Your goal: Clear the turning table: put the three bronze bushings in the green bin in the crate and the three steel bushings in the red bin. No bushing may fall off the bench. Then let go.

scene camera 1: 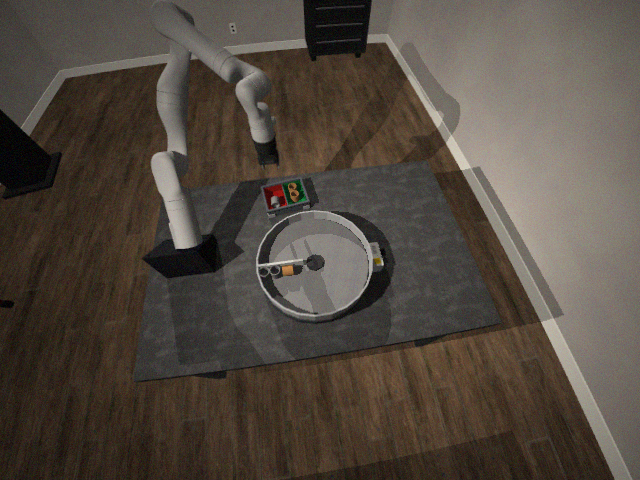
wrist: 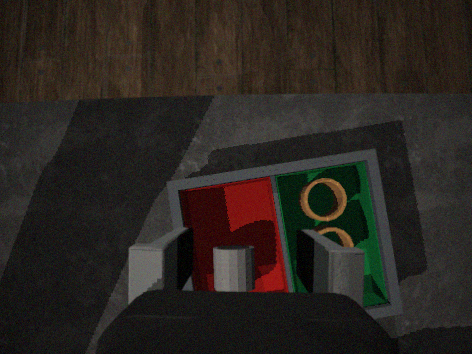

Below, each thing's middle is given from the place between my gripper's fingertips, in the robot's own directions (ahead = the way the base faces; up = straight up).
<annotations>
Now: hand 38 cm to the left of the turning table (scene camera 1: 332, 260), 15 cm above it and 8 cm short of it.
</annotations>
